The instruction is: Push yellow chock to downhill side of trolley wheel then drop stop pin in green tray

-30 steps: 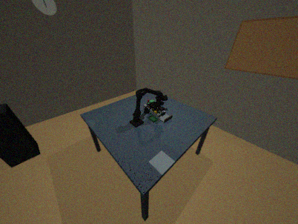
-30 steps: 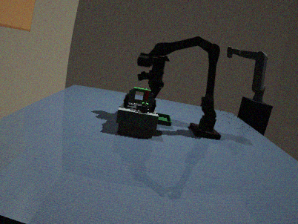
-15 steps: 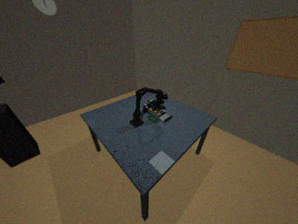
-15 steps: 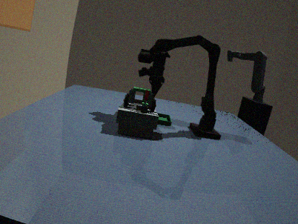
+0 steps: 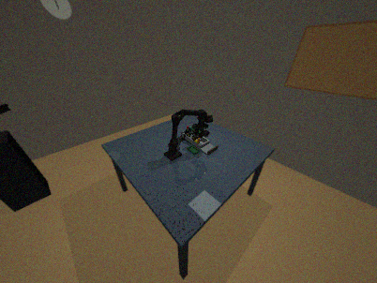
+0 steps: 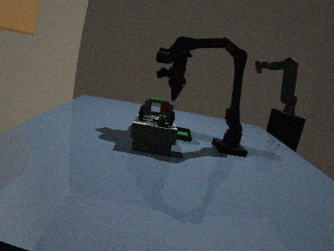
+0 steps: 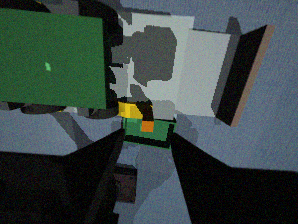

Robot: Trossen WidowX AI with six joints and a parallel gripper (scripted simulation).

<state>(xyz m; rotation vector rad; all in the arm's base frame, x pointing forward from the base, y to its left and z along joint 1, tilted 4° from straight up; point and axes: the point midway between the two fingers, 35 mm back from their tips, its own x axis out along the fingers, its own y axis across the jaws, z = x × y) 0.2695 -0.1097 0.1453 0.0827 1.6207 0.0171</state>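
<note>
The red-headed stop pin lies 21 cm to the left of my gripper tip, 5 cm ahead of it and 1 cm below it. From my gripper tip the other things lie so: grey ramp: 11 cm to the left, 10 cm below, 6 cm ahead; yellow chock: 6 cm below, 3 cm to the left; green-topped trolley: 12 cm to the left, 6 cm ahead, 3 cm below.
</note>
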